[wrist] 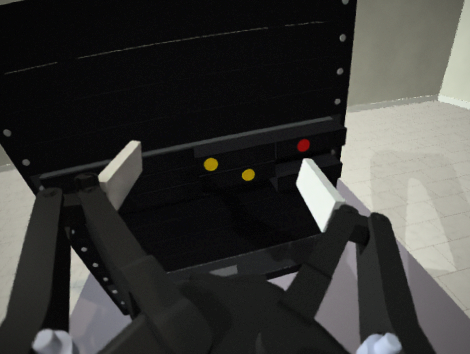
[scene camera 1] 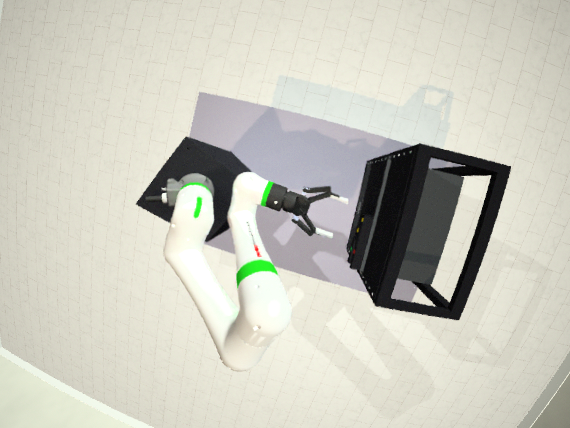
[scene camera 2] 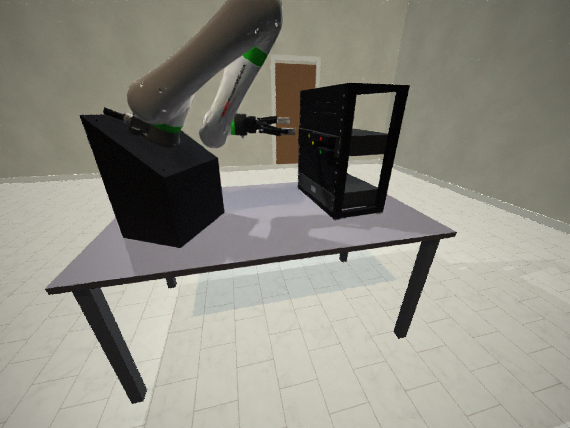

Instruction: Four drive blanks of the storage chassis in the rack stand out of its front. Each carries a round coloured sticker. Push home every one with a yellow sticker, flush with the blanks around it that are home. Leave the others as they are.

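Note:
Black rack [scene camera 1: 404, 212] [scene camera 2: 325, 180] [wrist: 202, 107], visible. My gripper [scene camera 1: 339, 219] [wrist: 223, 164], visible too.

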